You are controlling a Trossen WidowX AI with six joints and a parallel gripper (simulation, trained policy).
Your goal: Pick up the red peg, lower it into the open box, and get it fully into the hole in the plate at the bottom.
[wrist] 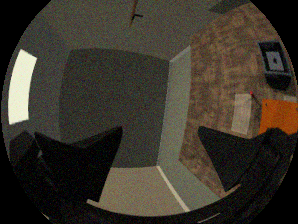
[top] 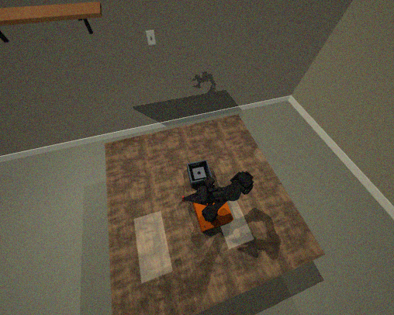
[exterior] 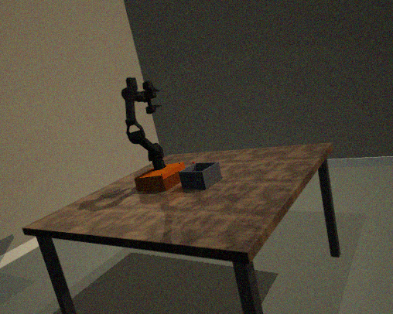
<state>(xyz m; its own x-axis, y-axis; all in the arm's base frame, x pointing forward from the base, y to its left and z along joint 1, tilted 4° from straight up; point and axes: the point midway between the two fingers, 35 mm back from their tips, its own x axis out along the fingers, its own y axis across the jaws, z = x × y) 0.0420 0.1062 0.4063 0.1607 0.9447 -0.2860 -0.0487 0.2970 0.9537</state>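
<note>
My gripper tip is now 14 cm short of the red peg and 45 cm above it. Round my gripper tip: grey plate (29 cm ahead, 16 cm to the right, 44 cm below); then grey box (29 cm ahead, 16 cm to the right, 46 cm below).
</note>
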